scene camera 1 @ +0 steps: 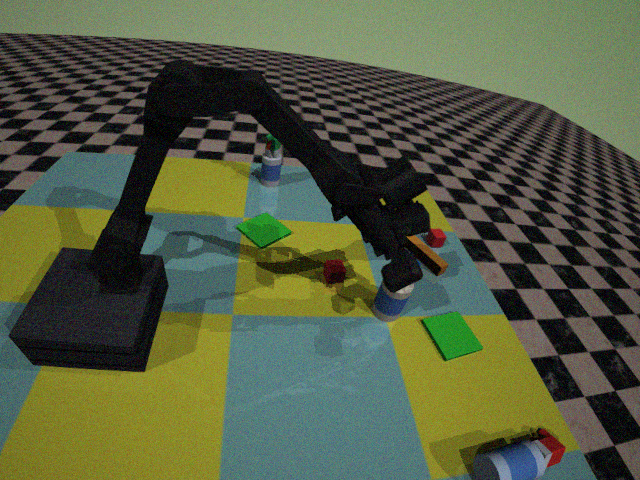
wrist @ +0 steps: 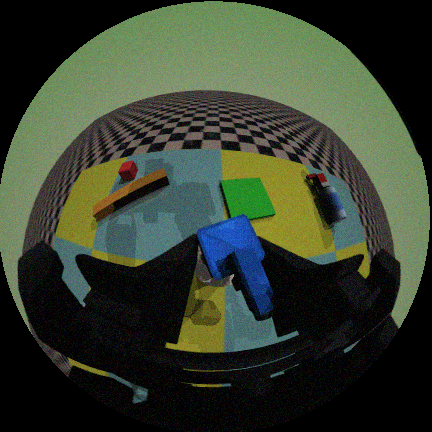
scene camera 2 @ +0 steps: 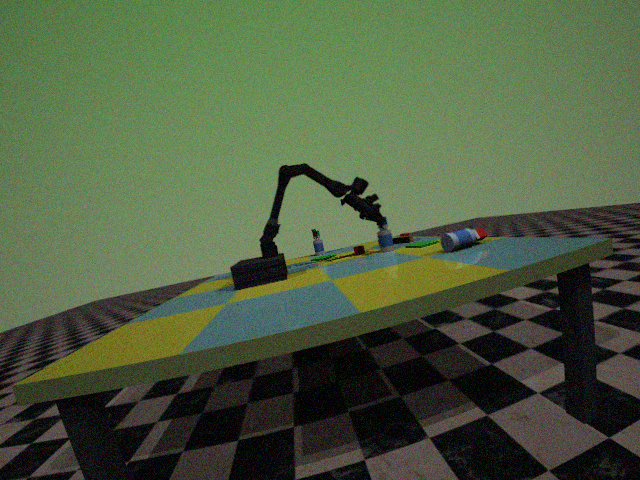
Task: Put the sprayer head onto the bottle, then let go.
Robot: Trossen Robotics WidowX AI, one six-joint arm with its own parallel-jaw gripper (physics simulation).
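A blue sprayer head is between my fingertips in the wrist view; in scene camera 1 my finger hides most of it. My gripper is shut on it. The open bottle, white with a blue band, stands upright on the table directly below my fingers. The head is over the bottle's top; in the wrist view a piece of the bottle's white shoulder shows under the head. Whether the head sits fully on the neck is hidden.
A bottle with a red head lies on its side. A bottle with a green head stands at the back. Green tiles, red cubes and an orange bar lie around.
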